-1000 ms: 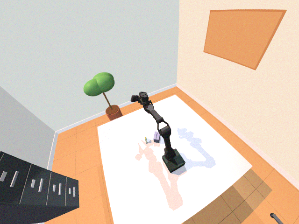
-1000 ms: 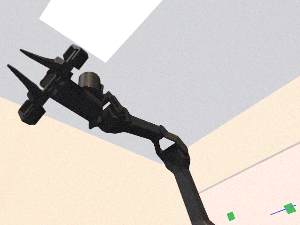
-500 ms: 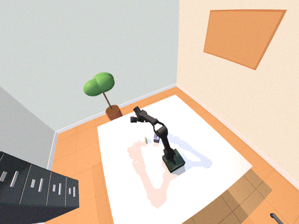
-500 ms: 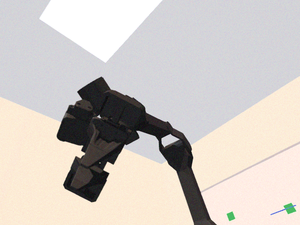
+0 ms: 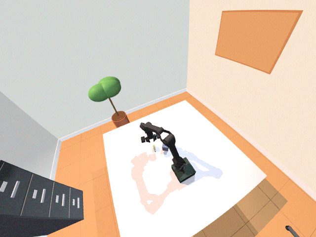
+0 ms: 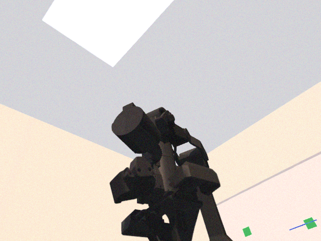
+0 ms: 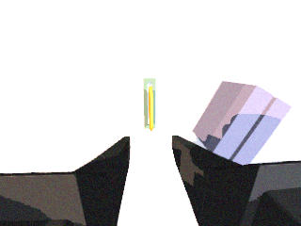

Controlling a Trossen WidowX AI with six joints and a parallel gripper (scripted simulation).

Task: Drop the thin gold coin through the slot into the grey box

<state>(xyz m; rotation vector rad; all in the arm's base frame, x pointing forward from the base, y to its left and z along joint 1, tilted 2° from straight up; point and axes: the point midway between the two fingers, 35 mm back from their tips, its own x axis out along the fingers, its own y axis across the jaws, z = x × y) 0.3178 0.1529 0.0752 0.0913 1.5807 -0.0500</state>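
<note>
My gripper tip is 100 mm above the gold coin and 10 mm to the left of it.
</note>
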